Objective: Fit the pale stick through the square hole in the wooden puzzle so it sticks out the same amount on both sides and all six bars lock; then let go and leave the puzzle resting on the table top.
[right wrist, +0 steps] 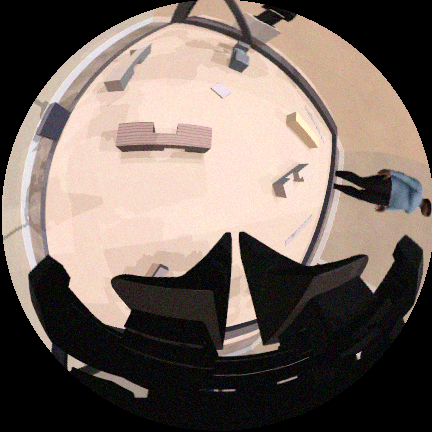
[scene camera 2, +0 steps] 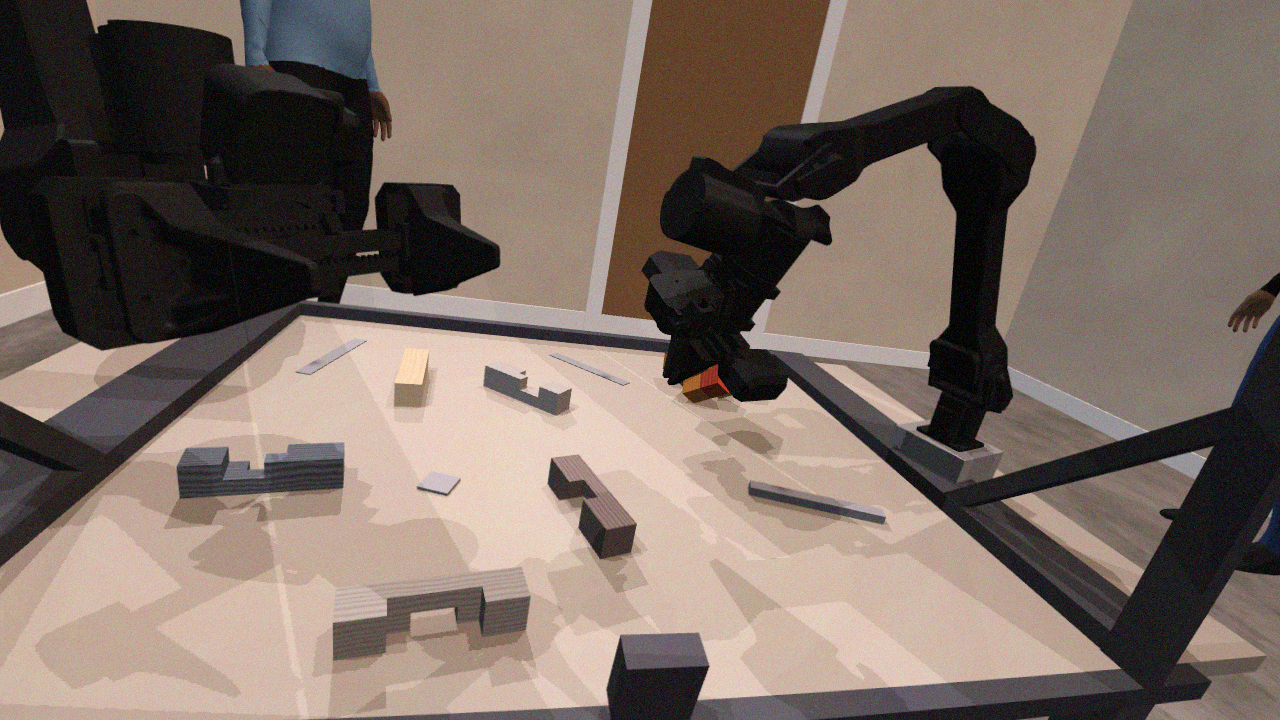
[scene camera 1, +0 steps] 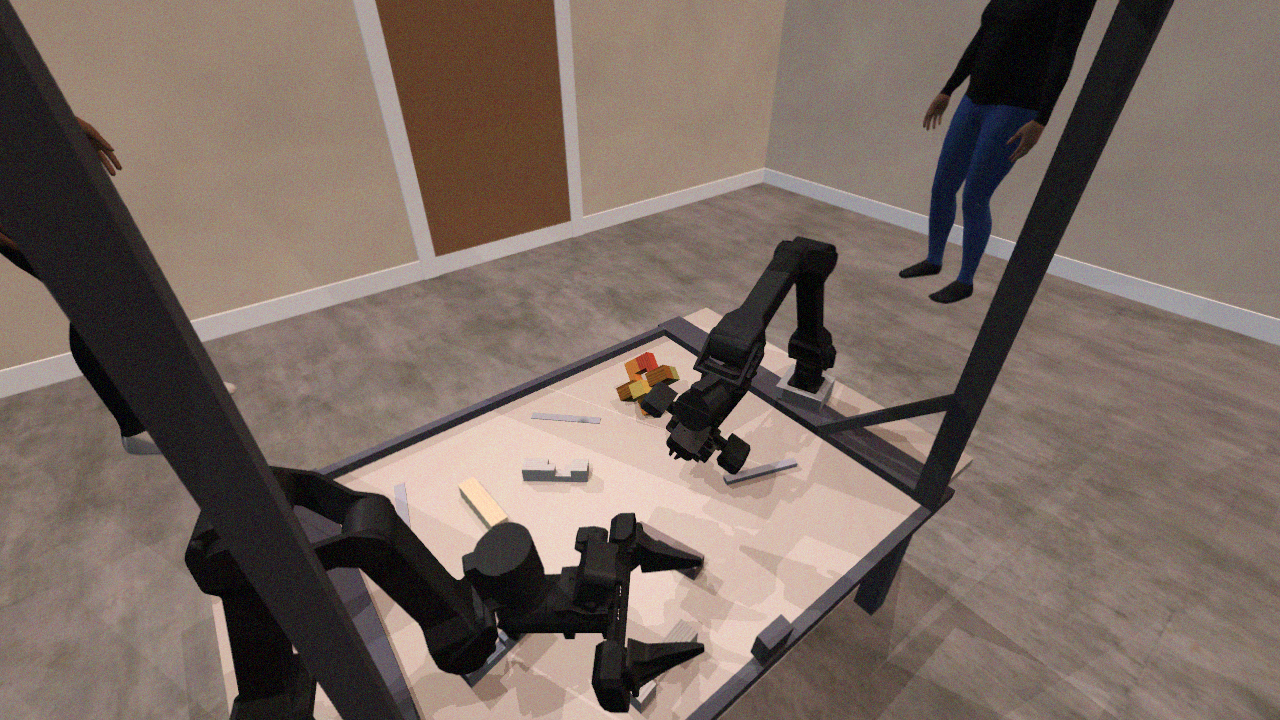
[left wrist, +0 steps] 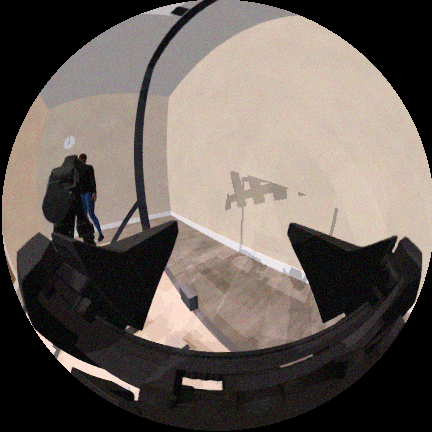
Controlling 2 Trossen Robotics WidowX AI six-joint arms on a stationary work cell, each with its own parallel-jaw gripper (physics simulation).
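Places are measured from the left arm's base along level axes (x ahead, y left, z up), in metres.
Pixels of known places: left gripper, fingertip midpoint: [scene camera 2: 421, 266] [scene camera 1: 702, 601] [left wrist: 234, 227]; right gripper, fingertip midpoint: [right wrist: 234, 236] [scene camera 2: 668, 380] [scene camera 1: 673, 456]; right arm's base, origin of the base link: [scene camera 2: 949, 438] [scene camera 1: 806, 381].
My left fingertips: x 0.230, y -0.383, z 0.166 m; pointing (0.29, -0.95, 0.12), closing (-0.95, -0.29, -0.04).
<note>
For each thing: its top centre in the pictures, then the offset to it from my left fingertips.
- pale stick, middle of its top: [scene camera 2: 413, 365] [scene camera 1: 482, 500] [right wrist: 308, 130] dx +0.193, dy +0.438, dz -0.234 m
- thin dark strip, middle of its top: [scene camera 2: 817, 498] [scene camera 1: 761, 469] dx +0.459, dy -0.006, dz -0.254 m
The pale stick [scene camera 1: 483, 503] [scene camera 2: 410, 376] [right wrist: 303, 131] lies loose on the table top, well away from the wooden puzzle. The red, orange and yellow puzzle [scene camera 1: 637, 388] [scene camera 2: 703, 384] rests on the table at the far right, partly covered by my right gripper in both scene views; its square hole cannot be made out. My right gripper [scene camera 1: 677, 453] [scene camera 2: 673, 380] [right wrist: 234, 236] is nearly closed beside the puzzle, nothing visible between its fingertips. My left gripper [scene camera 1: 703, 604] [left wrist: 234, 227] is wide open and empty, raised over the near part of the table, away from puzzle and stick.
Loose notched bars include a grey one [scene camera 1: 556, 471] [scene camera 2: 526, 389], a blue-grey one [scene camera 2: 261, 470], a brown one [scene camera 2: 592, 504] [right wrist: 164, 137] and a striped grey one [scene camera 2: 431, 604]. A thin dark strip [scene camera 1: 760, 471] [scene camera 2: 816, 502] lies near the right arm. A dark rail surrounds the table top.
</note>
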